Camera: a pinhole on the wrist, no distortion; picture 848 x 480 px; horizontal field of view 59.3 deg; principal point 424.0 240.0 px. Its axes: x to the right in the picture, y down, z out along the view. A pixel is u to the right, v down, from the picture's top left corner.
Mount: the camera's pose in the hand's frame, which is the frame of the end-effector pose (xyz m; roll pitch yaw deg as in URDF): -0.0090 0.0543 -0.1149 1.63 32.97 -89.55
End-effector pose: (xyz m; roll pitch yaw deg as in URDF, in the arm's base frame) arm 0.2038 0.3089 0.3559 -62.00 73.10 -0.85
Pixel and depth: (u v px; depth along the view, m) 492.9 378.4 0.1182
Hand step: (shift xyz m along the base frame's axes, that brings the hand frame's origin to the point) 0.0094 -0.0280 -0.0077
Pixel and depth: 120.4 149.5 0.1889
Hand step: 0.0148 0.0824 0.0428
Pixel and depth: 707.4 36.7 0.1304
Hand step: 0.0194 -0.0570 0.0557
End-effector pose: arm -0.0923 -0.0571 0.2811 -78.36 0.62 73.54
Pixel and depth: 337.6 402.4 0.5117
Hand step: -0.2679 0.1755 0.2411
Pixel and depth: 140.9 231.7 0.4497
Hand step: -0.3315 0.0721 0.1180
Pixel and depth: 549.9 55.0 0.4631
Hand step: -0.2007 -0.0777 0.3046
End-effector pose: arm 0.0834 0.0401 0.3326 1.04 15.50 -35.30
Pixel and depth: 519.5 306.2 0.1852
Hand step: -0.0304 -0.0606 0.0249
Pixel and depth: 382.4 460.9 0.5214
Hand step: 0.0555 -0.2995 0.2903
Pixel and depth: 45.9 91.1 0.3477
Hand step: -0.0050 0.0143 0.2849
